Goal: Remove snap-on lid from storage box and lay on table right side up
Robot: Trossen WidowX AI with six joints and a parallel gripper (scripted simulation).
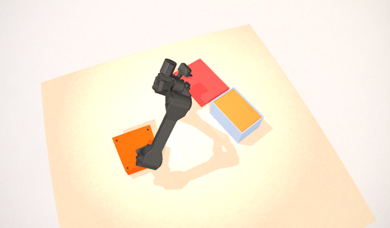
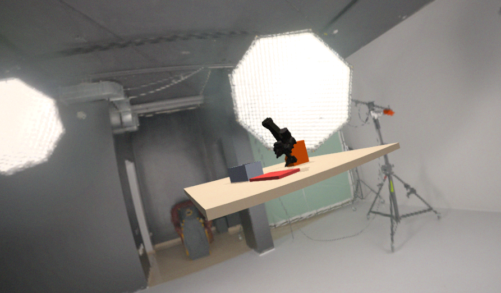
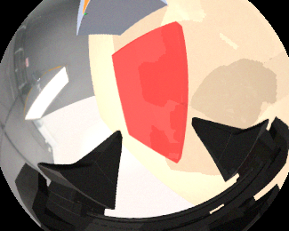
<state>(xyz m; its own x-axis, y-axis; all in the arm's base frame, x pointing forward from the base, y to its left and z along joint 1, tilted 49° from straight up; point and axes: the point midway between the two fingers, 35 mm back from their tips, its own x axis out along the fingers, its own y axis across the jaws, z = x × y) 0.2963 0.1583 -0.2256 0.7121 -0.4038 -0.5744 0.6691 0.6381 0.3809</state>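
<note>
Now: gripper tip 80 mm short of the lid, 60 mm above it and 10 mm to the right of it. The rest, counted from my gripper tip: storage box: 260 mm to the right, 130 mm ahead, 10 mm below.
</note>
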